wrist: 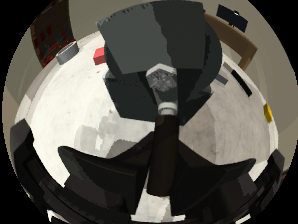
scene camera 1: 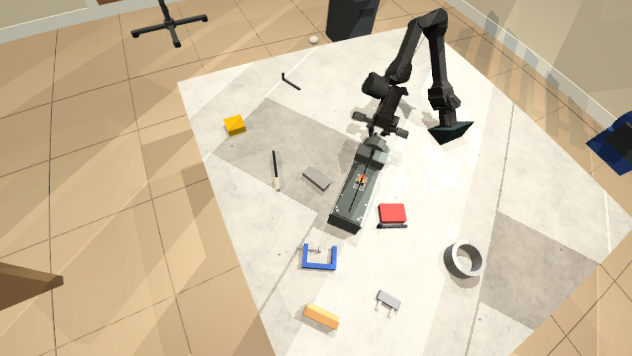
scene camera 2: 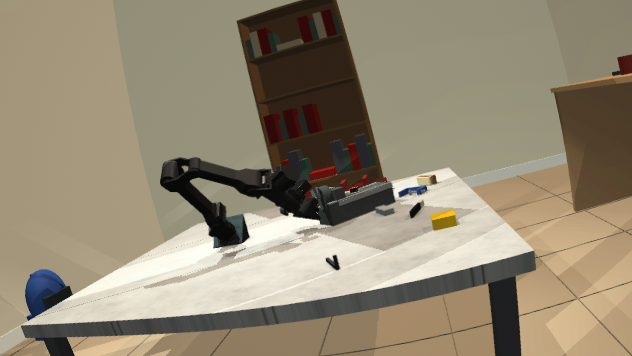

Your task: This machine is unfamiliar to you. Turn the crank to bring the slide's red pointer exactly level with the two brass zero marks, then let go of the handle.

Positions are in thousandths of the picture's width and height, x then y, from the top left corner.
Observation:
I see my gripper (scene camera 2: 506, 617) and a crank handle (wrist: 549, 748).
My gripper is seen too in the wrist view (wrist: 539, 609) and in scene camera 1 (scene camera 1: 585, 420).

